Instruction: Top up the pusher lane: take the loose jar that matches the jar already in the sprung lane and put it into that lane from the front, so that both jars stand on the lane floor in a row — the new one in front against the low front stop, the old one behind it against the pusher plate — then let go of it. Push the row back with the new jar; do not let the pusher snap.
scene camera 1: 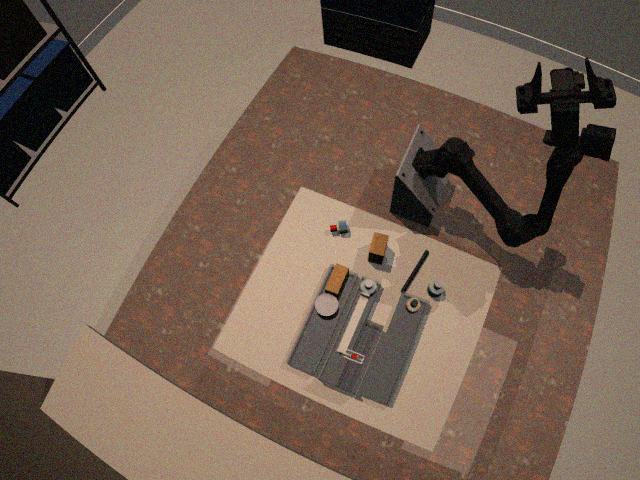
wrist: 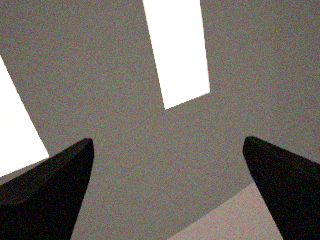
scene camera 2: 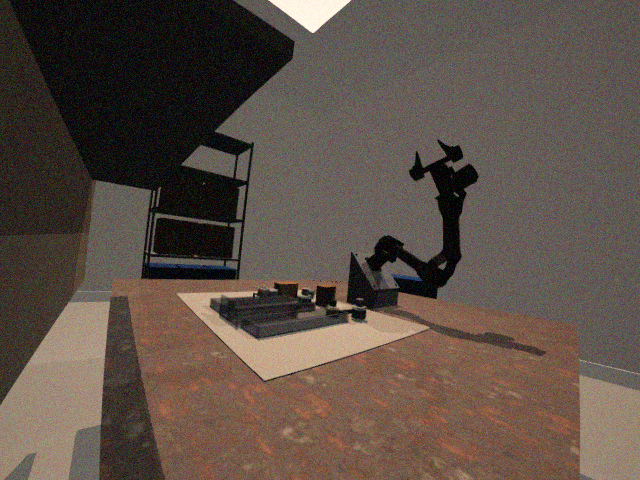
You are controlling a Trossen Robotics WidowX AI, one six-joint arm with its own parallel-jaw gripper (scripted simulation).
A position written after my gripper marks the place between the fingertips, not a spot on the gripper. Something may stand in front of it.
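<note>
A grey lane rack (scene camera 1: 338,371) is present. My gripper (scene camera 1: 563,61) is open and holds nothing; the same gripper (wrist: 170,145) is visible at the wrist, and scene camera 2 also has a view of my gripper (scene camera 2: 427,145).
</note>
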